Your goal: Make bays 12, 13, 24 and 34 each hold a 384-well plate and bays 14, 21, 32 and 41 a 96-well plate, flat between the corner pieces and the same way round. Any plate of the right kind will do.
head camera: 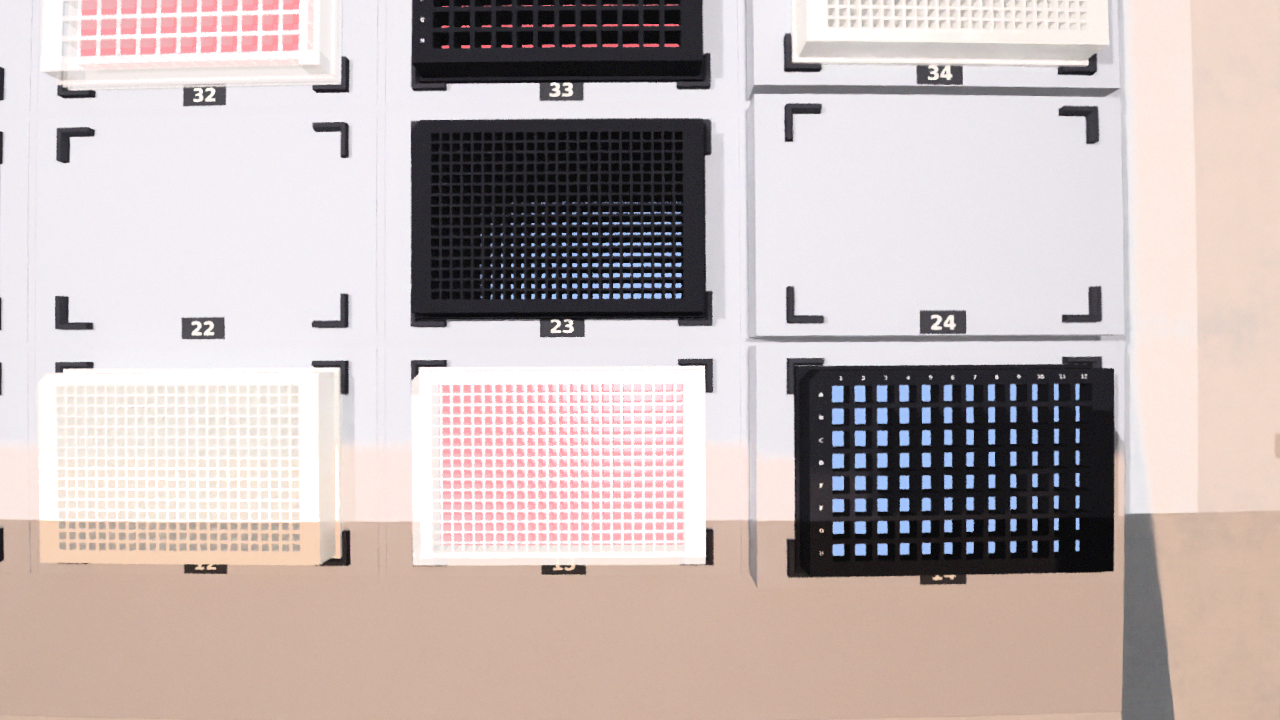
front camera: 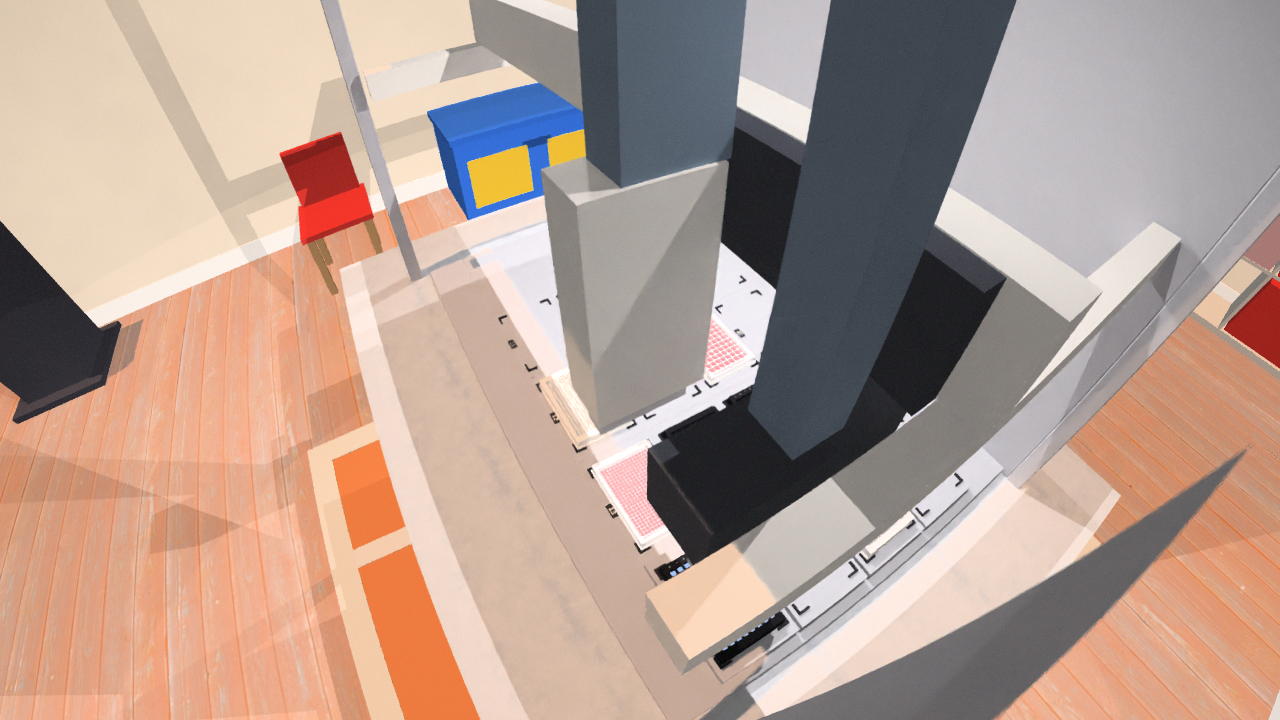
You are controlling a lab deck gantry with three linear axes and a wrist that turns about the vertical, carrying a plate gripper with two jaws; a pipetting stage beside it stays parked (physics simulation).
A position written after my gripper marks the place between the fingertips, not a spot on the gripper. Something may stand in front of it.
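Note:
There is a black 384-well plate point(head camera: 510, 218) here, and I can see a pink-filled 96-well plate point(front camera: 726, 355) as well. A grey back wall point(front camera: 1091, 127) is in sight, and so is my gripper point(front camera: 741, 550).

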